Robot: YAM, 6 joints.
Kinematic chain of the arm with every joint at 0, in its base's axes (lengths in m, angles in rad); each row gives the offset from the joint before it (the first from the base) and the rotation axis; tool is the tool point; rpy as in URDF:
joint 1: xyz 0 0 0.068 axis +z
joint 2: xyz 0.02 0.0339 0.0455 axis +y
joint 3: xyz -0.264 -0.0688 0 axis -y
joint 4: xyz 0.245 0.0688 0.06 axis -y
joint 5: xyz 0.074 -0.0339 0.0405 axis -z
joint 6: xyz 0.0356 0 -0.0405 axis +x
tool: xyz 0 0 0 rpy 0 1.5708 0
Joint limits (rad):
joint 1: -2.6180..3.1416
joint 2: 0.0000..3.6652
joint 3: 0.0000..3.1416
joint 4: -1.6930..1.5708
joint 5: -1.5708..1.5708
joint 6: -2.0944..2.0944
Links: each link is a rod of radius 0.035 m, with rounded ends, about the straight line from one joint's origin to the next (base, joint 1, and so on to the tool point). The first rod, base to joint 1, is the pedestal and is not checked.
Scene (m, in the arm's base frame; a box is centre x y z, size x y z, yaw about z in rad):
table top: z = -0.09
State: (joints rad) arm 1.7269 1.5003 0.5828 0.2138 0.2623 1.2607
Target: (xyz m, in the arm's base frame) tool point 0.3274 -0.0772 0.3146
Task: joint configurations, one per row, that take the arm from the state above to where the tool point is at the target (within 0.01 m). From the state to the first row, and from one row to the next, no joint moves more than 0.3 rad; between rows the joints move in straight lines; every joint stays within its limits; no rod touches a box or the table.
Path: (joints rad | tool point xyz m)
1: 1.4535 1.4902 0.6416 0.2303 0.2866 1.2607 | 0.0444 0.2906 0.1698
2: 1.1800 1.4801 0.7003 0.2467 0.3109 1.2607 | 0.1264 0.2782 0.1920
3: 0.9066 1.4701 0.7591 0.2632 0.3352 1.2607 | 0.2036 0.2410 0.2151
4: 0.6331 1.4600 0.8179 0.2797 0.3595 1.2607 | 0.2681 0.1812 0.2392
5: 0.3597 1.4499 0.8766 0.2961 0.3837 1.2607 | 0.3131 0.1035 0.2638
6: 0.0862 1.4398 0.9354 0.3126 0.4080 1.2607 | 0.3337 0.0147 0.2890
7: -0.1872 1.4297 0.9942 0.3291 0.4323 1.2607 | 0.3274 -0.0772 0.3146

